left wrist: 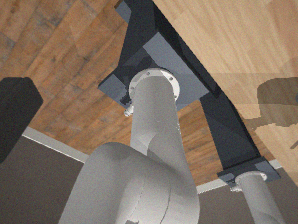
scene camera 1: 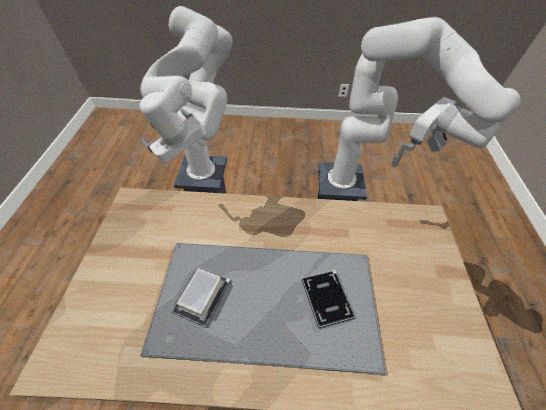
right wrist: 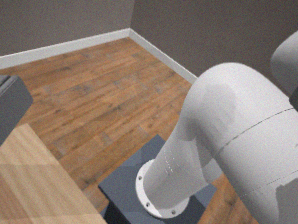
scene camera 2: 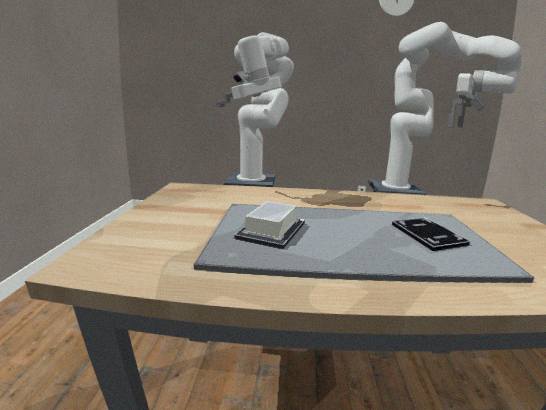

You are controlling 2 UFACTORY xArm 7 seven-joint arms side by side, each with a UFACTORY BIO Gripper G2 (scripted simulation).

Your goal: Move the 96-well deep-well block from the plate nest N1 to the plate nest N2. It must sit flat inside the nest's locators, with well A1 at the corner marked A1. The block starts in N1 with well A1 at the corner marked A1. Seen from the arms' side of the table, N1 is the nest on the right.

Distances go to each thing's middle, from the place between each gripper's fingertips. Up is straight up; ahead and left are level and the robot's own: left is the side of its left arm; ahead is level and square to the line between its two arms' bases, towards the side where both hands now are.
Right now the deep-well block (scene camera 2: 272, 220) is 45 cm ahead of my right hand, 29 cm below it and 17 cm to the left of it. Also, from my right hand: nest N2 (scene camera 1: 322, 298): 57 cm to the left, 42 cm ahead, 32 cm below.
I see my left gripper 420 mm short of the nest N2, 250 mm to the left of it and 280 mm above it. From my left hand the other things lie so: deep-well block: 450 mm ahead, 650 mm to the right, 250 mm below.
